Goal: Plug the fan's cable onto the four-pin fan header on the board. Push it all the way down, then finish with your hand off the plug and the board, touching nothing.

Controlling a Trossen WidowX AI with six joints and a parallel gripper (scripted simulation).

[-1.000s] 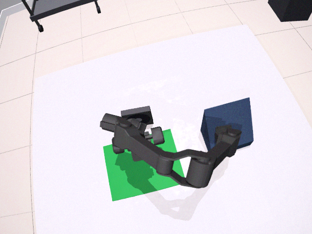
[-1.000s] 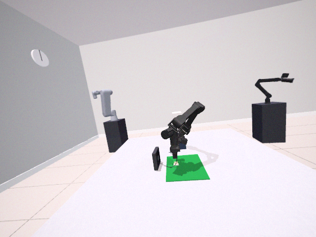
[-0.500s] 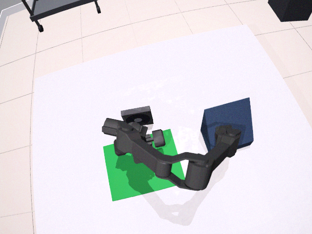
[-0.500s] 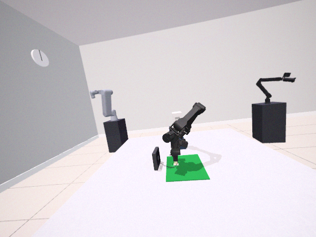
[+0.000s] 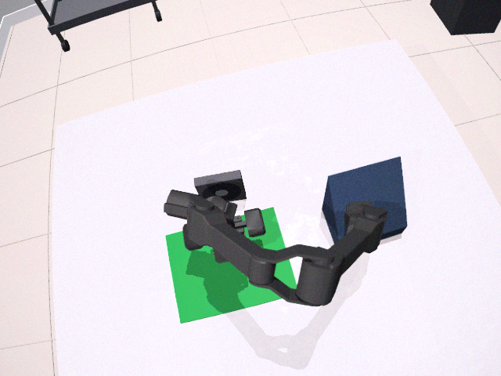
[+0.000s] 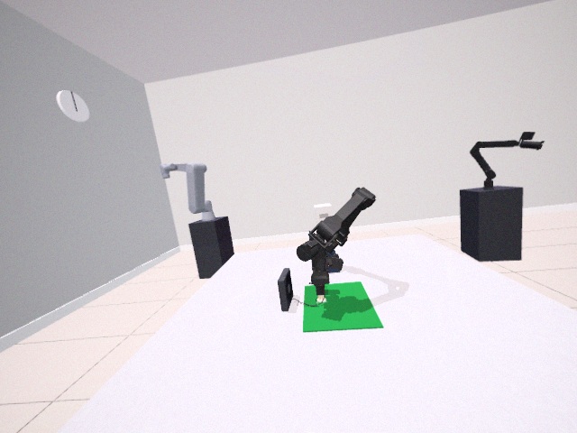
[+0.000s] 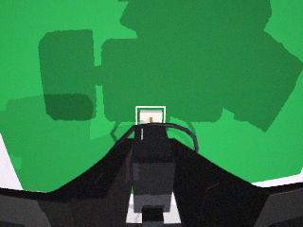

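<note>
Now: gripper tip 1 cm to the left of the dark plug and 1 cm below it. The rest, counted from my gripper tip: white four-pin header: 1 cm to the right, 4 cm below; then black fan: 13 cm to the right, 2 cm above; then green board: 1 cm ahead, 5 cm to the left, 6 cm below.
</note>
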